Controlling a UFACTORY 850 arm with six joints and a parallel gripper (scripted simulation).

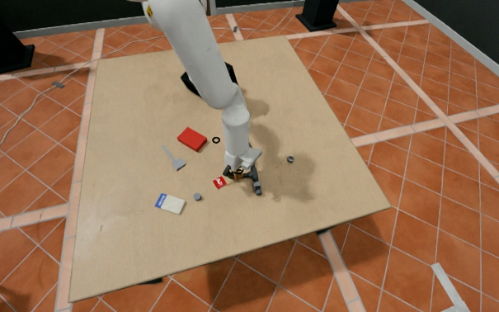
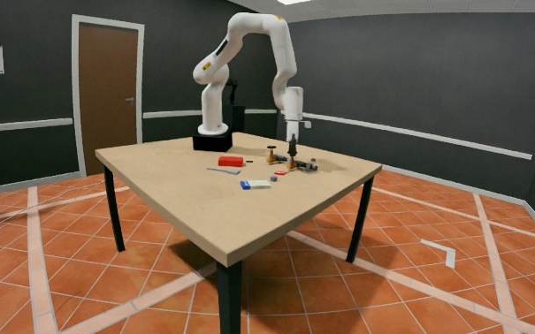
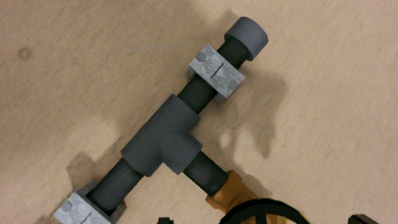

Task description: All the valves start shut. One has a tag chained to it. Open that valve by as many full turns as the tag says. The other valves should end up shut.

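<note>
The red tag lies 80 mm to the right of my hand and 90 mm below it. Round my hand: blue card 10 mm ahead, 310 mm to the right, 80 mm below; then red block 270 mm behind, 140 mm to the right, 70 mm below; then grey scraper 200 mm behind, 250 mm to the right, 80 mm below.
</note>
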